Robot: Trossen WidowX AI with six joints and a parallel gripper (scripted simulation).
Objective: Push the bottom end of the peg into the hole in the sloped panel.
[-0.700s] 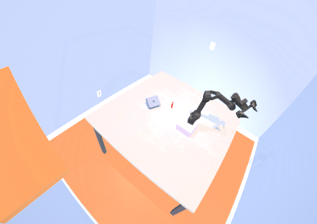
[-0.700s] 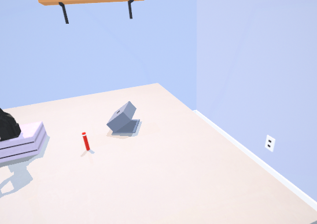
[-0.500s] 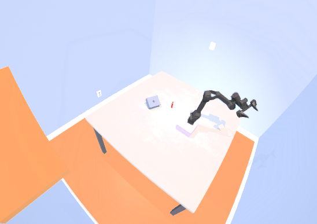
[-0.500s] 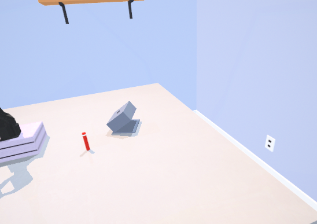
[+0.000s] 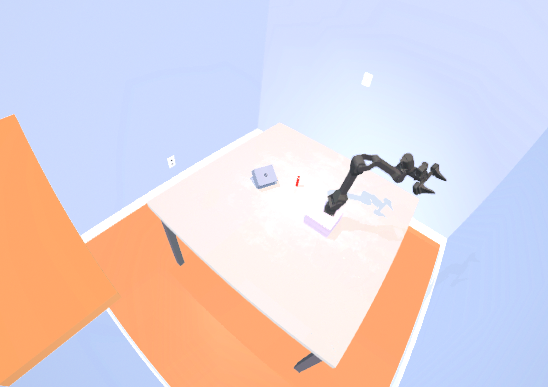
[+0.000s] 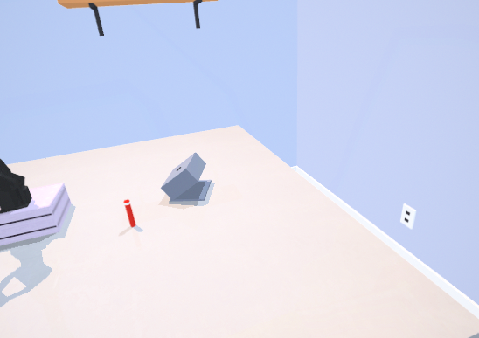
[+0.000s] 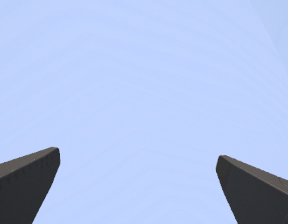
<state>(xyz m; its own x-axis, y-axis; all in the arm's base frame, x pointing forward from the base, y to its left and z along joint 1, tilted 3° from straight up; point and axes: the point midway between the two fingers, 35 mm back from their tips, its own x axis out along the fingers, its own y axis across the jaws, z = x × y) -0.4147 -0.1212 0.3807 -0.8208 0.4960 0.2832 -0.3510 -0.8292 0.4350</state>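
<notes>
The red round peg lies 72 cm ahead of my gripper tip, 42 cm below it and 5 cm to the right of it. Also, from my gripper tip: sloped panel 90 cm ahead, 42 cm below, 5 cm to the left.
</notes>
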